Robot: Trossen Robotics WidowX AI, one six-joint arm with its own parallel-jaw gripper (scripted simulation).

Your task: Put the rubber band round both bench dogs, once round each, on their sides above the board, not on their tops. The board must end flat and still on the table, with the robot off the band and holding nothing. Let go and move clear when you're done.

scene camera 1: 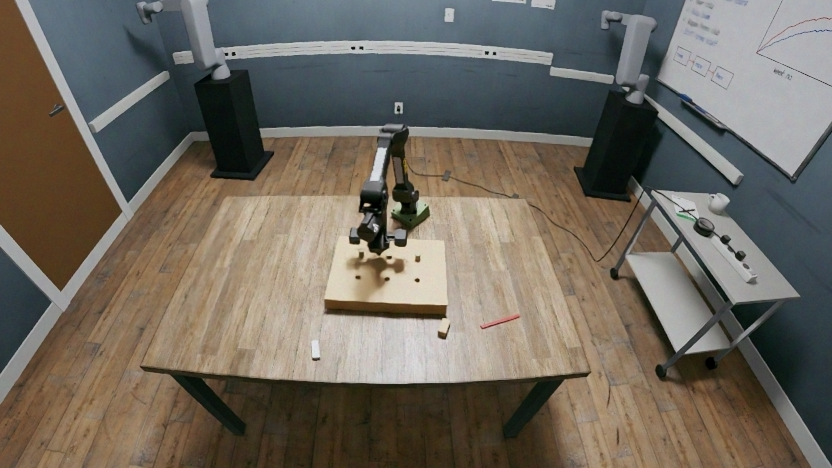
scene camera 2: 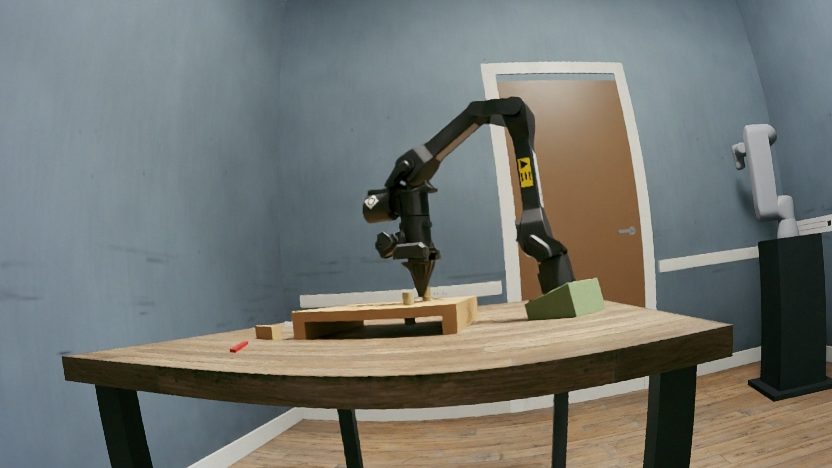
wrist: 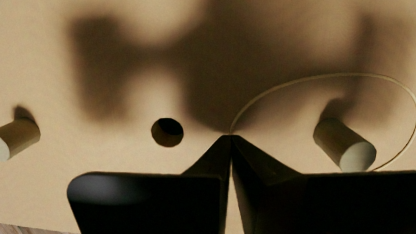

Observation:
In view: my gripper point(scene camera 2: 421, 296) and a tan board point(scene camera 1: 401, 294).
The tan board shows as well in the wrist view point(wrist: 89, 89). My gripper also shows in scene camera 1 point(scene camera 1: 378, 254) and in the wrist view point(wrist: 229, 142).

